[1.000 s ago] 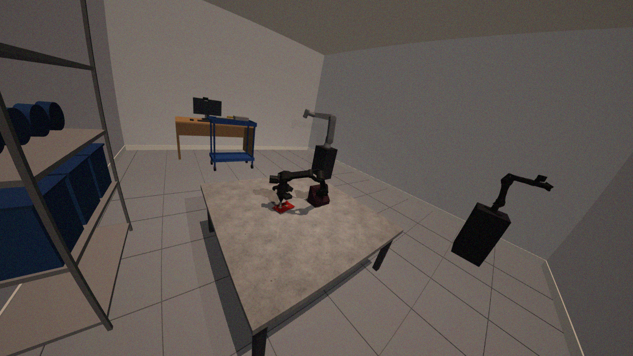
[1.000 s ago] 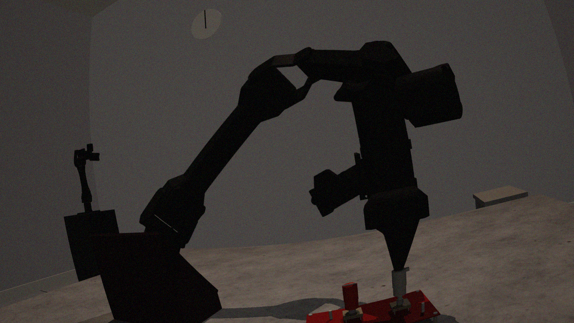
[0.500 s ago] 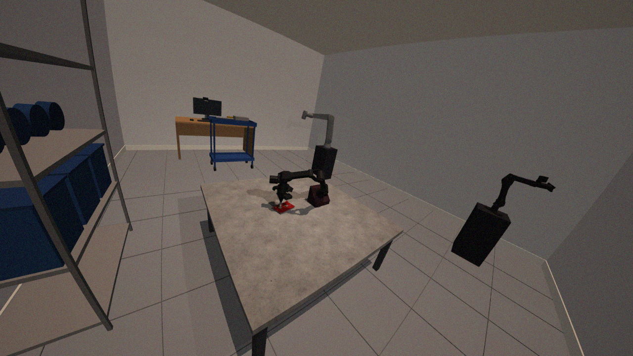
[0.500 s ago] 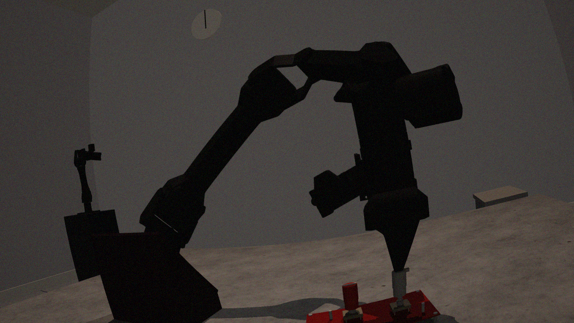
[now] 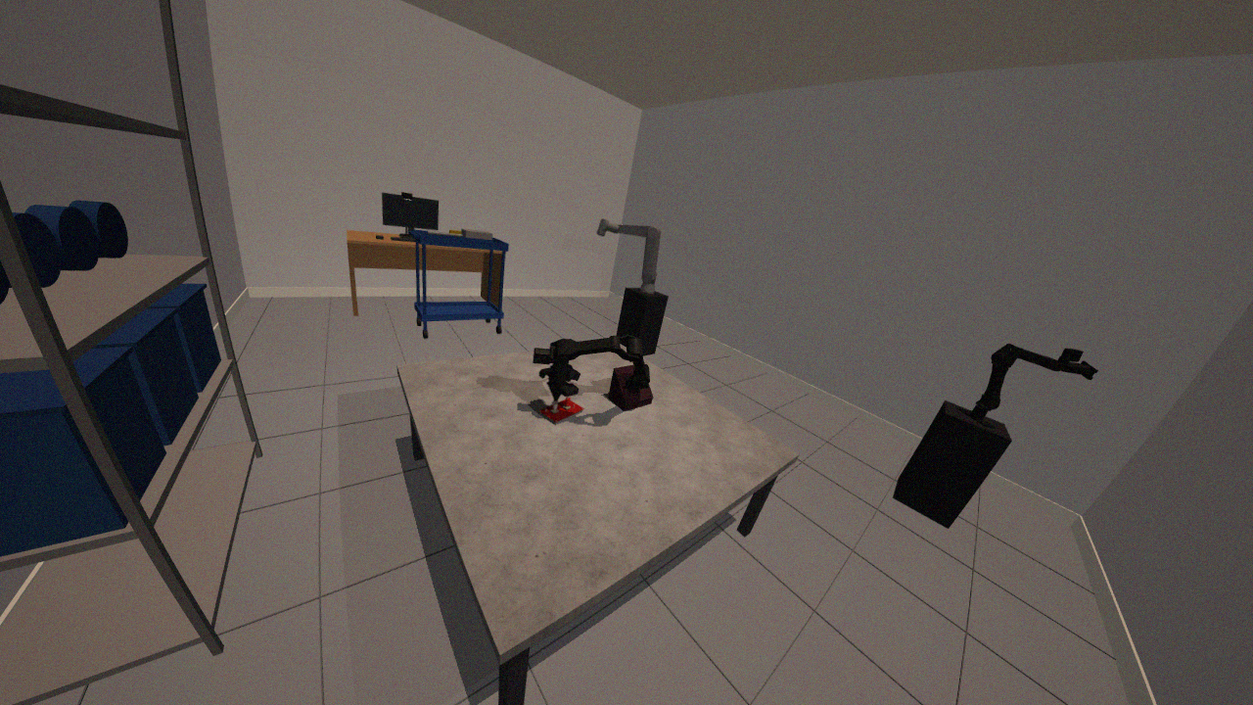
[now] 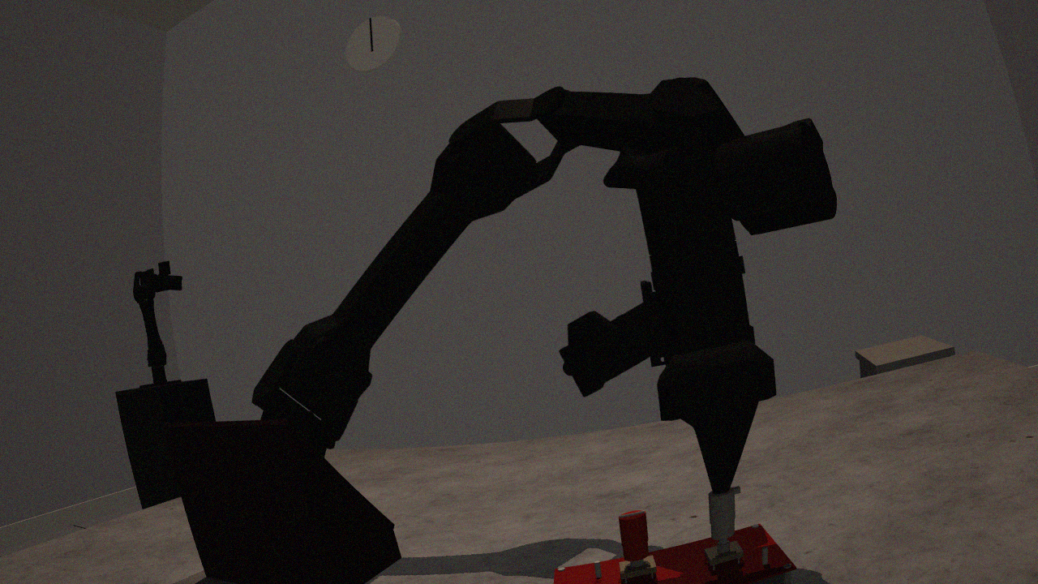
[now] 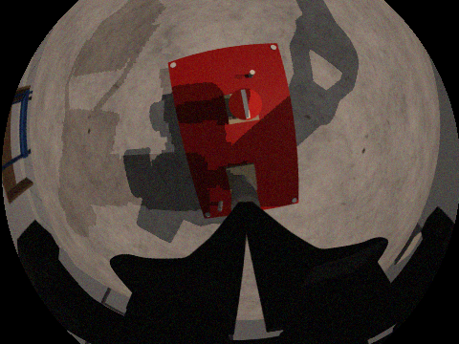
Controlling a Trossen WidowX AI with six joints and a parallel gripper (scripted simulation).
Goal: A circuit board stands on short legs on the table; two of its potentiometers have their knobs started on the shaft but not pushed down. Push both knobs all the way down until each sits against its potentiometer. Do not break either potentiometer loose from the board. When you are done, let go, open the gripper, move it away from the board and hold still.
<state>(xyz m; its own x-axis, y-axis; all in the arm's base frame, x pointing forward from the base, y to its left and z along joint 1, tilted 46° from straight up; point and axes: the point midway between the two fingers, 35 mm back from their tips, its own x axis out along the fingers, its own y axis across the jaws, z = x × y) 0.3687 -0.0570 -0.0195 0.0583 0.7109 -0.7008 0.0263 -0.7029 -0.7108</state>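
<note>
The grey knob is 1 cm below my gripper tip. Round my gripper tip: red knob: 6 cm behind, 2 cm below.
</note>
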